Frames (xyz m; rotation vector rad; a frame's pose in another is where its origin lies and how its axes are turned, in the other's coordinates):
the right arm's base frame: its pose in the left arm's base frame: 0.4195 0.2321 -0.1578 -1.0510 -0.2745 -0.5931
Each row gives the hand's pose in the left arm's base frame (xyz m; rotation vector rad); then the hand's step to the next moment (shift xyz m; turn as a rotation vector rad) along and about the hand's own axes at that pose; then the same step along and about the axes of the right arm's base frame.
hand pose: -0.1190 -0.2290 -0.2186 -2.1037 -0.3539 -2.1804
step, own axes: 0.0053 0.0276 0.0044 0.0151 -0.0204 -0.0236
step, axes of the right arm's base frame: 0.0205 -0.0092 -0.0174 -0.0221 -0.0197 0.0180
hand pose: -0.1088 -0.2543 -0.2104 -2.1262 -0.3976 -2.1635
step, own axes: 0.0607 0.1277 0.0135 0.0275 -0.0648 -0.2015
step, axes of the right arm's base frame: 0.1073 -0.0722 -0.0587 -0.1687 -0.1303 0.0105
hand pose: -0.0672 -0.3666 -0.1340 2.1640 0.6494 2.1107
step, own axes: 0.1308 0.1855 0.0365 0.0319 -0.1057 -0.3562
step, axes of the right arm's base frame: 0.1912 -0.1273 -0.0099 -0.2980 -0.2242 0.0007
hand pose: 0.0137 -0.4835 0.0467 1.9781 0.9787 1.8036
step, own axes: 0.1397 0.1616 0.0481 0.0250 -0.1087 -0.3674
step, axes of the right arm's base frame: 0.1746 -0.0990 0.0876 -0.3082 -0.2288 -0.0068
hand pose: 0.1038 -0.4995 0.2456 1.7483 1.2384 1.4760
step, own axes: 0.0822 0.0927 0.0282 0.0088 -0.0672 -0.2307
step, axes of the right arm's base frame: 0.0842 -0.0357 0.0882 -0.1922 -0.1441 -0.0111
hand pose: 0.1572 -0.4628 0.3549 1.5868 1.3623 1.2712
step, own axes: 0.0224 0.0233 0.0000 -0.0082 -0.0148 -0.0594
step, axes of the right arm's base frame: 0.0129 -0.0099 0.0279 -0.0452 -0.0402 -0.0122
